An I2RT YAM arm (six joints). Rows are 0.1 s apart.
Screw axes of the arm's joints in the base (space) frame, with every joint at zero. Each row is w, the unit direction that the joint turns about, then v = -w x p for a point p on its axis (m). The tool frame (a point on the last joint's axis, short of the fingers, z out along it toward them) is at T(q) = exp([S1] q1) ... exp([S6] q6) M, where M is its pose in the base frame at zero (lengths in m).
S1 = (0, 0, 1, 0, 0, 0)
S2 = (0, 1, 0, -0.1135, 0, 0.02)
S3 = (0, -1, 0, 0.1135, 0, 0.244)
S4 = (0, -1, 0, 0.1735, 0, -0.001)
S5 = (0, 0, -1, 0, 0.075, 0)
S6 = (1, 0, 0, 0, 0.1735, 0)
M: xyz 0.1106 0 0.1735 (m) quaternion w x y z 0.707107 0 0.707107 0
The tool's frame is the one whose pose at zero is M.
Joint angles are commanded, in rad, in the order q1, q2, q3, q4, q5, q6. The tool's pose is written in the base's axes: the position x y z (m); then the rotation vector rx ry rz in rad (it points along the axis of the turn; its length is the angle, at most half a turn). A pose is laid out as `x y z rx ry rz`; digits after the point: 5 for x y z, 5 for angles.
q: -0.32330, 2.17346, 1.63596, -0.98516, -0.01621, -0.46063
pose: 0.39472 -0.13164 0.14762 -0.21267 3.08359 -0.00527
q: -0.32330, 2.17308, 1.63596, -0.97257, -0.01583, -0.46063
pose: 0.39601 -0.13209 0.14785 -0.21200 3.07174 -0.01343
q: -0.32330, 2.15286, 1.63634, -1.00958, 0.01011, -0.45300
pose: 0.39120 -0.13146 0.15572 -0.20079 3.09728 -0.04078
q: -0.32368, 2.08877, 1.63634, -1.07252, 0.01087, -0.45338
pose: 0.38130 -0.12833 0.18025 -0.20070 3.09649 -0.04256
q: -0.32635, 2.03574, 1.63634, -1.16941, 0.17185, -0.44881
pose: 0.36522 -0.13004 0.20041 0.18752 -3.06297 0.24588
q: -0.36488, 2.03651, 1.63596, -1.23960, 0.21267, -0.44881
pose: 0.35232 -0.14262 0.20057 0.13621 -2.98050 0.25151
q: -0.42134, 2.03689, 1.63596, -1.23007, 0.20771, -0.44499
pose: 0.34475 -0.16256 0.20033 0.04474 -2.98978 0.24508
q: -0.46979, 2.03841, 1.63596, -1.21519, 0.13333, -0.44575
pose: 0.33919 -0.17752 0.19924 -0.03175 -3.03687 0.15044
